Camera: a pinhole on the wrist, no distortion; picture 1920 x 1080 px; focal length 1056.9 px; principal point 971.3 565.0 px. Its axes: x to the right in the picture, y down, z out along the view. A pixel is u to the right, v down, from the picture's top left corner.
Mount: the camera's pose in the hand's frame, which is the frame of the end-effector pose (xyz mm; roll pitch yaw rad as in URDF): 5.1 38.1 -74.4 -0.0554 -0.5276 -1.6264
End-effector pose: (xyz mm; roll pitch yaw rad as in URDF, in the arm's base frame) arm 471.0 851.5 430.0 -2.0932 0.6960 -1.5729
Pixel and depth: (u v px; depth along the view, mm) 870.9 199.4 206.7
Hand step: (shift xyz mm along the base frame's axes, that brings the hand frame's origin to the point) 2.9 159.1 -115.7
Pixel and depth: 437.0 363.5 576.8
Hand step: -47.6 448.6 -470.8
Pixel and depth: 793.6 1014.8 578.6
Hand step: 121.0 100.4 -593.1
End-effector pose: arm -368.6 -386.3 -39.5 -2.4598 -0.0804 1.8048
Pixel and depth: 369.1 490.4 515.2
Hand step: 263.4 132.4 -517.6
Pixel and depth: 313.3 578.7 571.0
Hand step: 300.0 198.5 -573.8
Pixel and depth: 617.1 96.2 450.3
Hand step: 183.6 -71.7 -460.9
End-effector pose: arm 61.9 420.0 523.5 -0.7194 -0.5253 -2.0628
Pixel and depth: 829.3 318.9 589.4
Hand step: 545.1 -197.8 -13.4
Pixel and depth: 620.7 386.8 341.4
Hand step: 291.0 -183.5 -78.5
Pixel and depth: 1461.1 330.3 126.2
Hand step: 82.5 -21.3 4.7
